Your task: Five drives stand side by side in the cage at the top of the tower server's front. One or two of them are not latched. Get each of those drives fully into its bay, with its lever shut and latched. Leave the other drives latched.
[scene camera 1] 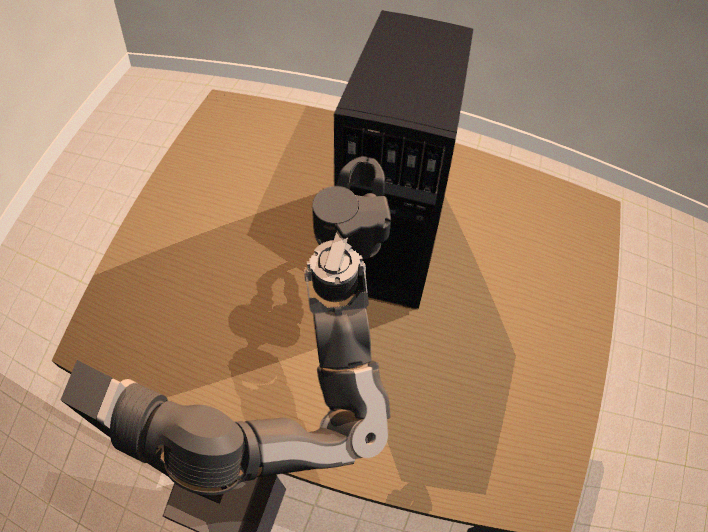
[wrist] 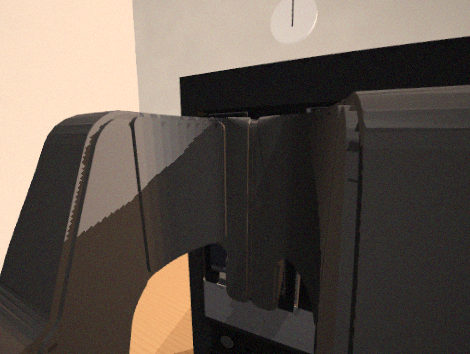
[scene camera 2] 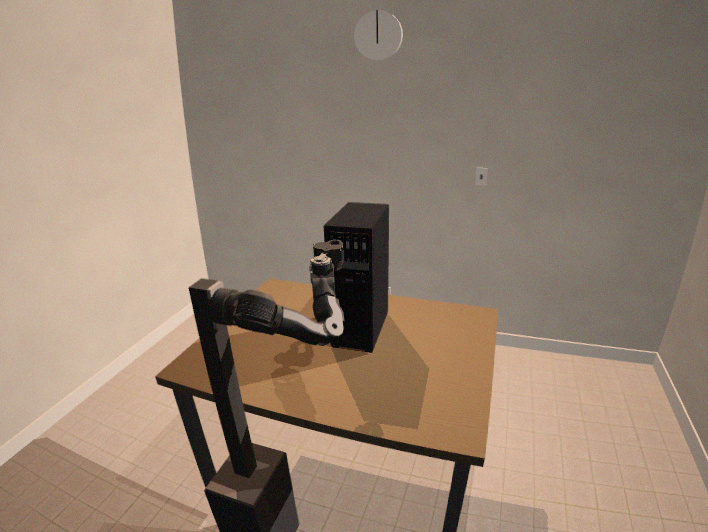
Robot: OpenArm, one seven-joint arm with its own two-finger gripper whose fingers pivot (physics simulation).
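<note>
The black tower server stands on the table, its drive cage at the top front. In scene camera 1, the leftmost drive, third drive, fourth drive and fifth drive show their pale labels and look flush, with levers shut. The second drive is dark at its top; its lower part and lever are hidden behind the fingers. My gripper is shut and empty, its fingertips in front of the second bay. Contact and latching cannot be told.
The wooden table extends on both sides of the tower. The arm reaches in from the front left, from its post. In the wrist view, the fingers cover most of the cage. A wall stands behind the tower.
</note>
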